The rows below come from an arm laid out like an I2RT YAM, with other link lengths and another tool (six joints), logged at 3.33 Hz.
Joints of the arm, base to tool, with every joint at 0 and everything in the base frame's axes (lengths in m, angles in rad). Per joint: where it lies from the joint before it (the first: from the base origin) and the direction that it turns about. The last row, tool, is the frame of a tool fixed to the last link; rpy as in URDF.
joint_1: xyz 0 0 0.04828 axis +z
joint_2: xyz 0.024 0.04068 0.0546 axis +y
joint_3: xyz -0.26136 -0.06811 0 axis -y
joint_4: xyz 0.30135 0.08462 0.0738 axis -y
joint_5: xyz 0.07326 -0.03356 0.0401 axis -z
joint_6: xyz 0.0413 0 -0.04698 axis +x
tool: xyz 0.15 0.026 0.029 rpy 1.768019 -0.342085 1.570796
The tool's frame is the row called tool.
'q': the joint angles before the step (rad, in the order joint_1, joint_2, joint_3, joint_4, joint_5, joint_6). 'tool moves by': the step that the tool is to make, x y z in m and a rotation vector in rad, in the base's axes. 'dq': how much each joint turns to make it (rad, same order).
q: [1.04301 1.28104 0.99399 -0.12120 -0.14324 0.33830]
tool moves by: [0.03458 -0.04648 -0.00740 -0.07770 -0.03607 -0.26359]
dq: [-0.00126 -0.09391 -0.04835 -0.09434 0.26767 0.04601]
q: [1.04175 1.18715 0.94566 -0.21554 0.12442 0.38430]
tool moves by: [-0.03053 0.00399 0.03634 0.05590 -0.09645 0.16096]
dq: [0.00026 -0.07798 -0.01441 0.04061 -0.12609 -0.11401]
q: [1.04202 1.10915 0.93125 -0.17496 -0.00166 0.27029]
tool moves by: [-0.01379 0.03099 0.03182 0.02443 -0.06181 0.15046]
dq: [0.00030 0.09372 0.12659 0.01371 -0.12886 -0.08756]
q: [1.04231 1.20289 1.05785 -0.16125 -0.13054 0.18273]
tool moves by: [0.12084 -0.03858 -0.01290 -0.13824 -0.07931 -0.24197]
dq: [-0.21791 0.12344 0.12448 -0.07711 0.07234 -0.12936]
